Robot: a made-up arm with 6 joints.
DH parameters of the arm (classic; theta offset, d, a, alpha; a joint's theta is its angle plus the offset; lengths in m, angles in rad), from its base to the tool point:
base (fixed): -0.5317 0 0.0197 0
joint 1: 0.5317 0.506 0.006 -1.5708
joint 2: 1.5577 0 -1.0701 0
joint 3: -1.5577 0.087 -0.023 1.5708
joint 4: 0 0.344 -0.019 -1.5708
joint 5: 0 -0.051 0.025 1.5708
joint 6: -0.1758 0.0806 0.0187 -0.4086
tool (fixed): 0.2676 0.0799 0 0
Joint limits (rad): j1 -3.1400..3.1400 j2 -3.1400..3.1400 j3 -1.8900..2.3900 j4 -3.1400..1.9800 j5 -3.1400..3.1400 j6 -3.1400..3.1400
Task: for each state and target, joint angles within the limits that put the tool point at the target. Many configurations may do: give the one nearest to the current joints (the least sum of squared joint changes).
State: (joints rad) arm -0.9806 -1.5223 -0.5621 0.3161 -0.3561 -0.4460
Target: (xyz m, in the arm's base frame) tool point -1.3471 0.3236 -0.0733
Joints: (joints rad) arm -0.2074 -1.7656 -0.5239 0.3220 -0.3770 -0.4651
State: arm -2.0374 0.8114 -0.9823 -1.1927 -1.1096 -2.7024
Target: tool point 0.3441 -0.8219 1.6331
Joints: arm -1.4278 0.9089 -0.5852 -1.3603 -1.0254 -2.6841
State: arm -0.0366 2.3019 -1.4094 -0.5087 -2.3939 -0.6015
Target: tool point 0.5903 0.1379 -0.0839
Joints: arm 0.0528 2.6393 -1.8900 -0.4166 -2.3336 -0.6441
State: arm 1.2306 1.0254 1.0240 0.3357 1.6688 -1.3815
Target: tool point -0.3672 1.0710 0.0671
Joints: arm 1.8407 1.6921 0.8099 0.4281 1.4635 -1.3850
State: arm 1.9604 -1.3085 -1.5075 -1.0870 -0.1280 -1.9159
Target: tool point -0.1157 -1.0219 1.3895
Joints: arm 1.4835 -0.4916 -0.9992 -1.0794 -0.1298 -1.8935
